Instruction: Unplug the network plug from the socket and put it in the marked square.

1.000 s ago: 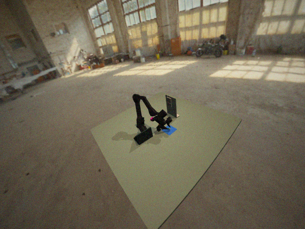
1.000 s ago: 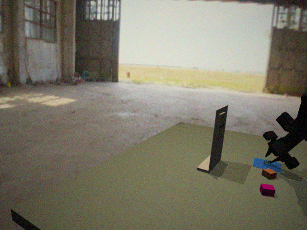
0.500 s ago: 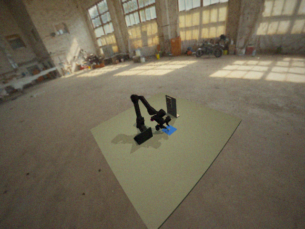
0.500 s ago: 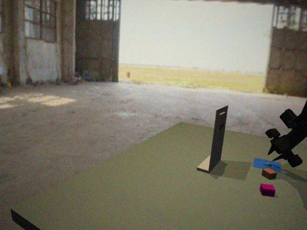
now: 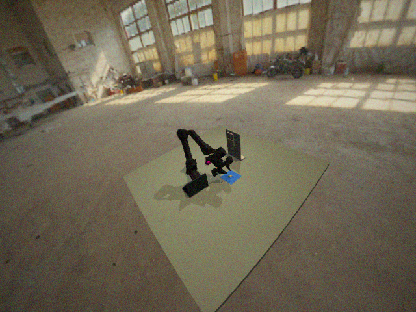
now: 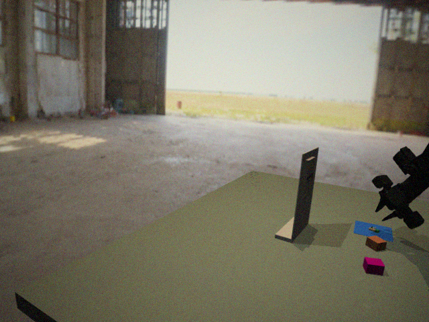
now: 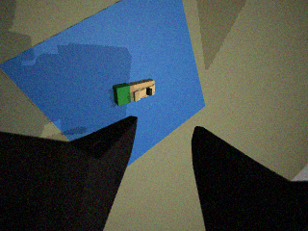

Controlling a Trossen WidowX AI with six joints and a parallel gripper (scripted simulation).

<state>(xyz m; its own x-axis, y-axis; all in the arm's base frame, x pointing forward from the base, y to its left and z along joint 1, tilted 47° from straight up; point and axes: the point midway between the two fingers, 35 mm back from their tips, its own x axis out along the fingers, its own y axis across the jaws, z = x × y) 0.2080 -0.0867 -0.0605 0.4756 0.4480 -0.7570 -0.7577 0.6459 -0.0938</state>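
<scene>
Now: the green network plug 1 cm ahead of my gripper tip and 5 cm below it. Round my gripper tip: blue marked square 1 cm ahead, 5 cm below; grey upright panel 21 cm ahead, 18 cm to the left, 6 cm above.
</scene>
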